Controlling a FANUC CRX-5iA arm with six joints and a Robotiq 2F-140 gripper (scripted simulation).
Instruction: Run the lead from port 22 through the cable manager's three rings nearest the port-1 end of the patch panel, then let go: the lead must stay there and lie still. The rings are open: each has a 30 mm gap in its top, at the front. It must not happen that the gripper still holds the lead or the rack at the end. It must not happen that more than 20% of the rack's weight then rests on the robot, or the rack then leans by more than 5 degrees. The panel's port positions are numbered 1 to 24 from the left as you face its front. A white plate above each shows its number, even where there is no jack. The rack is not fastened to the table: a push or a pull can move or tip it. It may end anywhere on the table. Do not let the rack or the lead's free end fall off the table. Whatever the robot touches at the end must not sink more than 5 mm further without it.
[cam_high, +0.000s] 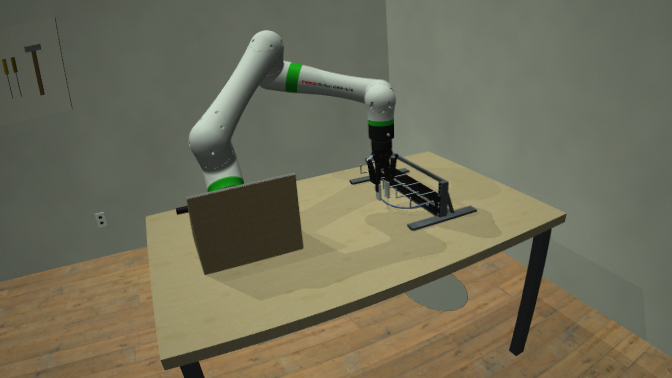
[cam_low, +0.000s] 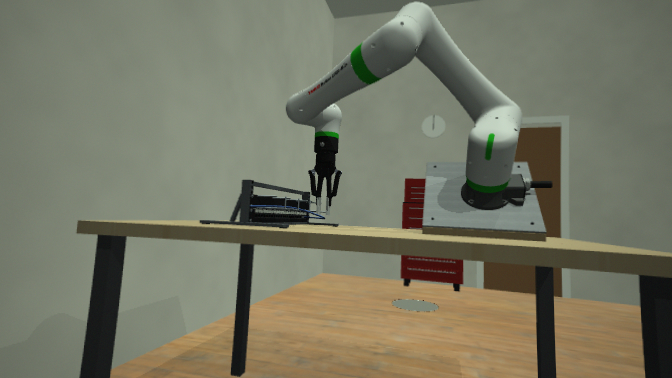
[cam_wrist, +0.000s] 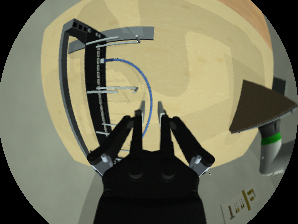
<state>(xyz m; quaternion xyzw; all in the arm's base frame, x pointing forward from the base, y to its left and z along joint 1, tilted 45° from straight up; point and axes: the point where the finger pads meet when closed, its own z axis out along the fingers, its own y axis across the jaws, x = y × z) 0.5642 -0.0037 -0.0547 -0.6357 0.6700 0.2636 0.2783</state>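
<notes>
Now: the black rack 15 cm ahead of my hand, 4 cm to the left of it and 1 cm below it.
</notes>
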